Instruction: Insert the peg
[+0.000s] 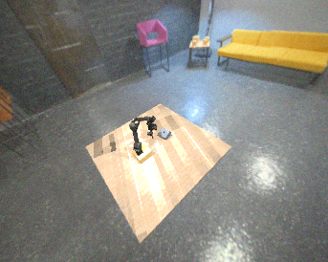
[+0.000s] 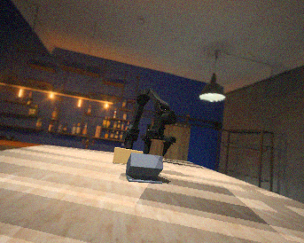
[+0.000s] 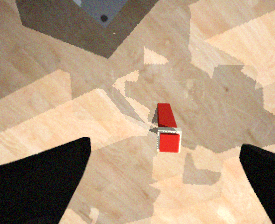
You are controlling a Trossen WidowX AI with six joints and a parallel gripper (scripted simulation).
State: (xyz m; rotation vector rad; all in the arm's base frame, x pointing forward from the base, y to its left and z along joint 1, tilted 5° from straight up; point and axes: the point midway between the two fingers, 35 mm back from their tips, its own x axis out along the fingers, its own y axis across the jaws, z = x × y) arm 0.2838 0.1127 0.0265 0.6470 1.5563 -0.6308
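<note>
Right now the red square peg is 30 mm below my gripper tip. Round my gripper tip: grey sloped panel 140 mm ahead, 80 mm to the right, 40 mm below.
</note>
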